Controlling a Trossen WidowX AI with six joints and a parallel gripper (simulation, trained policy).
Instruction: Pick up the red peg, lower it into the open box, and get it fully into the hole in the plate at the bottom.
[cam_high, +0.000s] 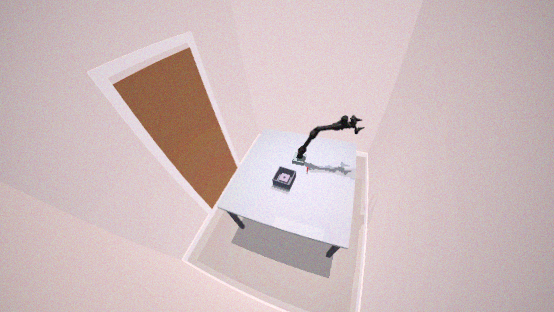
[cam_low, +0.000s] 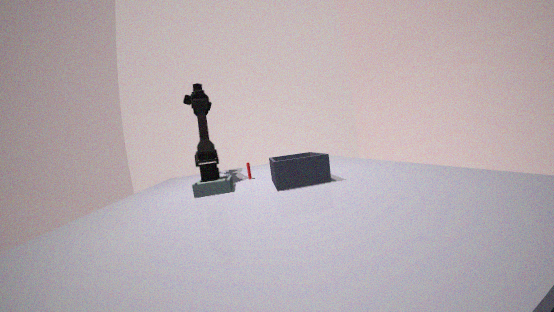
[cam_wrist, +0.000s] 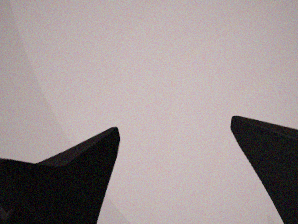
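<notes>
The red peg lies 370 mm ahead of my gripper tip, 420 mm to the right of it and 480 mm below it. Also, from my gripper tip: pale plate 570 mm ahead, 600 mm to the right, 480 mm below; dark grey box 570 mm ahead, 600 mm to the right, 500 mm below.
</notes>
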